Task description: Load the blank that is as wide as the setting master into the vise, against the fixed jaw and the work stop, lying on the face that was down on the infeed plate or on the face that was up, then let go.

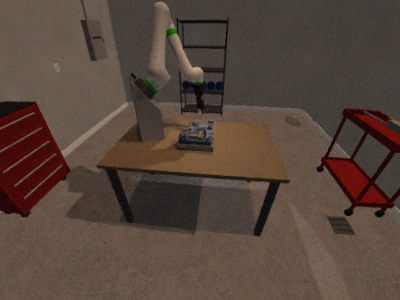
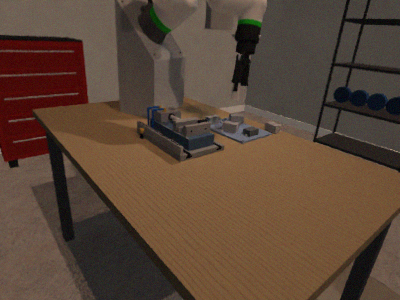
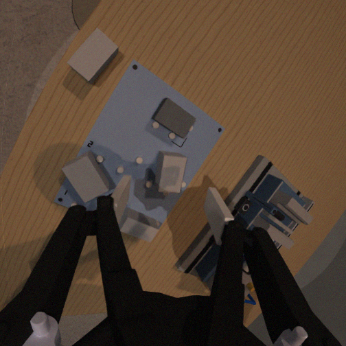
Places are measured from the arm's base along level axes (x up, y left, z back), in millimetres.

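Pixels of known places: gripper, fingertip midpoint: [image 1: 201, 116] [image 2: 237, 100]; arm's base, origin of the base link: [image 1: 144, 93] [image 2: 150, 29].
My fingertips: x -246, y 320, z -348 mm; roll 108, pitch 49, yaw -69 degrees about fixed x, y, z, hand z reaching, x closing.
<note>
For each thing: its top centre in the pictures, then the offset to it from my fingertips. Level surfaces: height alone.
- blue infeed plate, middle of its top: [image 2: 234, 128] [image 1: 200, 127] dx -123, dy +7, dz +10 mm
- dark grey block, middle of its top: [image 2: 251, 128] dx -98, dy +45, dz -69 mm
- narrow pale block, middle of its top: [image 2: 231, 122] dx -87, dy -25, dz -19 mm
- grey vise, middle of its top: [image 2: 179, 115] [image 1: 195, 133] dx -32, dy -259, dz -97 mm
- wooden table, its level: dx -131 mm
- grey rail, middle of its top: [image 2: 157, 132] [image 1: 193, 144] dx -81, dy -340, dz -133 mm
My gripper [image 1: 201, 111] [image 2: 240, 87] [image 3: 168, 192] is open and empty, high above the table near the infeed plate. The blue infeed plate [image 2: 243, 139] [image 3: 115, 115] bears a dark grey block [image 2: 250, 131] [image 3: 174, 117] beside small pegs, a narrow pale block [image 2: 230, 126] [image 3: 171, 171], a wide pale block [image 3: 86, 177] at its left edge and another pale block [image 3: 140, 225] partly behind the left finger pad. I cannot tell which blank matches the master's width. The blue and grey vise [image 1: 196, 140] [image 2: 199, 140] [image 3: 260, 210] stands beside the plate; its pale jaws show, but which is fixed is unclear.
Another pale block [image 2: 273, 127] [image 3: 93, 55] lies on the wooden table [image 1: 240, 155] [image 2: 250, 200] [image 3: 280, 90], off the plate's corner. A grey rail [image 2: 162, 141] runs along the vise. The arm's pedestal [image 1: 149, 117] [image 2: 150, 80] stands behind the vise.
</note>
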